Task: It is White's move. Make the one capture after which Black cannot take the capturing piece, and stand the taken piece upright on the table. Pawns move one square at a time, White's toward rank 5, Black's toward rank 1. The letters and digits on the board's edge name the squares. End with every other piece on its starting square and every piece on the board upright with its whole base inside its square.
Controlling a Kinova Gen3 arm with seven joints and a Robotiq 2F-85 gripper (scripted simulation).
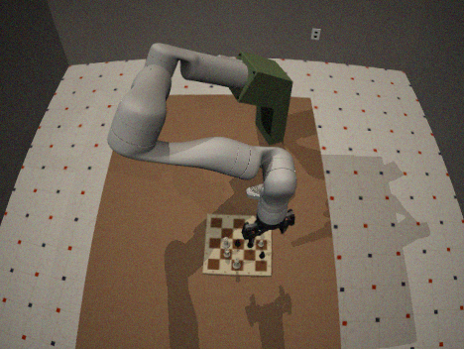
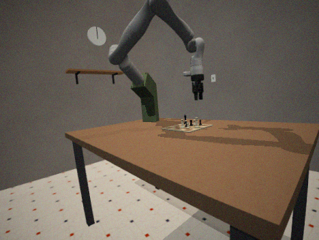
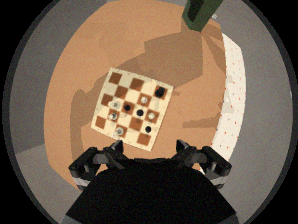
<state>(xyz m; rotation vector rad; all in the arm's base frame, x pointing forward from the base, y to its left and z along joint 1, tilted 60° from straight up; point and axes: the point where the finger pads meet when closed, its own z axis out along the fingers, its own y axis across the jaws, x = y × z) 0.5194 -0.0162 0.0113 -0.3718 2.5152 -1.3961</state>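
My hand is 60 mm past the chessboard, 70 mm to the left of it and 160 mm above it. Round my hand: tall black piece 110 mm behind, 20 mm to the left, 120 mm below.
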